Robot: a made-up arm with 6 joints. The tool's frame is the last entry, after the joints. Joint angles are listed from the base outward. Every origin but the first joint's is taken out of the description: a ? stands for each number. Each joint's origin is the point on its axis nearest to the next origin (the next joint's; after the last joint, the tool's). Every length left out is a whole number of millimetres.
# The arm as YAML. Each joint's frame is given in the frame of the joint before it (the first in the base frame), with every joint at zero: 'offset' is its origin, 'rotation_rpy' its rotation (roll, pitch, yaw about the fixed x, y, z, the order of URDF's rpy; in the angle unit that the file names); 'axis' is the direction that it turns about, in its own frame. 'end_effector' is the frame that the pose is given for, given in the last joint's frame.
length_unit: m
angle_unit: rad
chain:
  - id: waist
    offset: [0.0, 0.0, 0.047]
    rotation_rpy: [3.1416, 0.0, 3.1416]
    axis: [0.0, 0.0, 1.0]
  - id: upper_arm
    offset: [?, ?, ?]
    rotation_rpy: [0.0, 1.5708, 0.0]
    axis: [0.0, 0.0, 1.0]
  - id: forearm
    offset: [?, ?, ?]
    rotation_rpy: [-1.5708, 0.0, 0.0]
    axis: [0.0, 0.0, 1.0]
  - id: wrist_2
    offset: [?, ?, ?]
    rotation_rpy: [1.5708, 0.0, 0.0]
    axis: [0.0, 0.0, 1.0]
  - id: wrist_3
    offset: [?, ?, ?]
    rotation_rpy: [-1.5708, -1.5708, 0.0]
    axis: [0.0, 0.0, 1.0]
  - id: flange
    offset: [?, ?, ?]
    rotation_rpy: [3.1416, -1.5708, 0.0]
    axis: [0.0, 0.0, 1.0]
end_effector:
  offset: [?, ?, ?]
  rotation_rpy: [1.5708, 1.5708, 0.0]
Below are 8 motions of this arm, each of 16 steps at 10 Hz.
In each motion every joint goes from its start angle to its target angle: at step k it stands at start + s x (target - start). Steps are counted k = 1, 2, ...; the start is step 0. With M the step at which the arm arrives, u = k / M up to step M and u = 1 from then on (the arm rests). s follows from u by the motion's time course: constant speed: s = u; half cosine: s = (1 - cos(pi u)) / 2; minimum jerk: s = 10 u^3 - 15 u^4 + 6 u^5.
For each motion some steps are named. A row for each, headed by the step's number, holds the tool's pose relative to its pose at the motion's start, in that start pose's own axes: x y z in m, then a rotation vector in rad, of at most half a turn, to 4 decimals.
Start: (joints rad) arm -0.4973 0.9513 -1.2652 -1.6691 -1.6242 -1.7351
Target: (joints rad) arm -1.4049 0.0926 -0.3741 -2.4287 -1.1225 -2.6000
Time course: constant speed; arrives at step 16
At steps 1, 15, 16:
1: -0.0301 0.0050 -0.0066 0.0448 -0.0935 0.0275
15: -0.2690 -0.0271 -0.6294 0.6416 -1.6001 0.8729
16: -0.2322 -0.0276 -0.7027 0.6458 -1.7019 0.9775

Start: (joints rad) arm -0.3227 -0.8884 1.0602 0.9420 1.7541 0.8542
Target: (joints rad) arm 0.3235 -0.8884 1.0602 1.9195 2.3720 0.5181
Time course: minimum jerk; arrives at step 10
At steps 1, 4, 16:
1: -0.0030 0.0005 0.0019 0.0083 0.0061 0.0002
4: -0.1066 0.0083 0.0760 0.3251 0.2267 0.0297
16: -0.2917 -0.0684 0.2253 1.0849 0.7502 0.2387

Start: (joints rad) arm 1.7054 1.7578 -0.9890 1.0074 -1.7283 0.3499
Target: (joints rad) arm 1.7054 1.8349 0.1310 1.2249 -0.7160 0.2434
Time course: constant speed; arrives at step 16
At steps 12, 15, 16:
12: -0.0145 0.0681 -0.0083 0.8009 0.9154 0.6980
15: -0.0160 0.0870 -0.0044 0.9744 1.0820 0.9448
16: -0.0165 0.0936 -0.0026 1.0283 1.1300 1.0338

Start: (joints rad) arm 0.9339 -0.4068 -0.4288 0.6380 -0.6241 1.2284
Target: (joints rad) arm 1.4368 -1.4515 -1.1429 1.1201 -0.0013 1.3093
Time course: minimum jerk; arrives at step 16
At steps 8, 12, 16:
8: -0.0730 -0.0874 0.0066 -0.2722 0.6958 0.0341
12: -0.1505 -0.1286 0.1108 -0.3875 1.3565 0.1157
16: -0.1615 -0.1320 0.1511 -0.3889 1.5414 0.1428

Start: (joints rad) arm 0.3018 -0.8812 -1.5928 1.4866 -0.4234 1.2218
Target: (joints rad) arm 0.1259 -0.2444 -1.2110 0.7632 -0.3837 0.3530
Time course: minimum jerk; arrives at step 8
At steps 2, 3, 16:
2: -0.0051 0.0214 0.0245 0.1942 -0.0395 -0.0431
3: -0.0161 0.0424 0.0678 0.5148 -0.1191 -0.0949
16: -0.1281 0.0022 0.1530 1.7946 -0.5816 0.0057

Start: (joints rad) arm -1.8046 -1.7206 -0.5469 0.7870 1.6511 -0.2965
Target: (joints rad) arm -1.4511 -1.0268 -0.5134 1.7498 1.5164 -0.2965
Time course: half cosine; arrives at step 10
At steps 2, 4, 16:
2: -0.0033 0.0191 -0.0246 0.0079 -0.1013 -0.1221
4: 0.0033 0.0806 -0.0916 0.0479 -0.3610 -0.4477
16: 0.1539 0.2886 -0.2237 0.2646 -0.9475 -1.3614

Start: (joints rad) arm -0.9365 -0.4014 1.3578 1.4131 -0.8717 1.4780
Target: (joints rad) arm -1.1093 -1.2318 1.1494 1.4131 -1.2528 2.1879
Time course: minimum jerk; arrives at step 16
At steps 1, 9, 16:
1: -0.0002 -0.0005 -0.0004 -0.0016 -0.0002 -0.0027
9: -0.1015 -0.1271 -0.1191 -0.3656 0.1317 -0.7462
16: -0.2250 -0.1577 -0.2081 -0.4914 0.4100 -1.1514

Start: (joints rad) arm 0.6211 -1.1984 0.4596 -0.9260 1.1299 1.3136
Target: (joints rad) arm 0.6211 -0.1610 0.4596 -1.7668 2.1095 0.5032
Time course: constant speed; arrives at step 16
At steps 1, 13, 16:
1: 0.0046 -0.0012 0.0001 0.0637 0.0218 0.0330
13: 0.0409 -0.1484 -0.0444 0.7526 0.3254 0.3326
16: 0.0400 -0.2092 -0.0675 0.8930 0.4276 0.3822

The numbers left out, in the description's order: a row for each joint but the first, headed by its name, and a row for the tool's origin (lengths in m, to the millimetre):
upper_arm: 0.313 0.063 0.0
forearm: 0.053 0.327 0.0
wrist_2: -0.036 0.002 0.0
wrist_3: 0.041 -0.357 0.0
flange: -0.001 0.076 0.0
tool: 0.245 0.021 0.0

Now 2 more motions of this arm.
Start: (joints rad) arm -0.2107 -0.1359 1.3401 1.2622 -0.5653 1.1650
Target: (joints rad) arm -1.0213 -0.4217 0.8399 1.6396 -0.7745 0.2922
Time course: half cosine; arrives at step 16
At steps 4, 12, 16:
4: -0.0245 -0.0048 0.0442 -0.0219 -0.1042 -0.0752
12: -0.2763 0.0593 0.1984 -0.0476 -0.7447 -0.2328
16: -0.3493 0.0863 0.2006 -0.0433 -0.8889 -0.2164

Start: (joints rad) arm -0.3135 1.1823 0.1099 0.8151 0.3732 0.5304
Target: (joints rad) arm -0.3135 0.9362 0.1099 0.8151 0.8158 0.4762
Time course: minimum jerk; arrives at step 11
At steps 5, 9, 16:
5: -0.0150 -0.0230 -0.0034 0.1099 0.1263 0.1327
9: -0.0303 -0.0559 -0.0103 0.2373 0.2823 0.3212
16: -0.0314 -0.0588 -0.0110 0.2470 0.2948 0.3377

